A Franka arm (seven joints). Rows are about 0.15 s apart.
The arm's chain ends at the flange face. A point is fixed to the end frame.
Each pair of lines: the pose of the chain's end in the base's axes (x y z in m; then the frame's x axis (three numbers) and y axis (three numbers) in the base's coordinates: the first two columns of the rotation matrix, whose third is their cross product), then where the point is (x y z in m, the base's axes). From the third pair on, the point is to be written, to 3 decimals.
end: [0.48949 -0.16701 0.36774 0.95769 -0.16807 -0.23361 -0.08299 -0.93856 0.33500]
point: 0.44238 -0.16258 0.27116
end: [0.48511 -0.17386 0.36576 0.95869 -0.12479 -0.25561 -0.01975 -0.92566 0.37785]
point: 0.43510 -0.17642 0.27059
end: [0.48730 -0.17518 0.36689 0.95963 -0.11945 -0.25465 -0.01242 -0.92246 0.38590]
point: 0.437 -0.179 0.272
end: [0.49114 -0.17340 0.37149 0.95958 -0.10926 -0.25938 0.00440 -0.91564 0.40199]
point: 0.441 -0.180 0.277
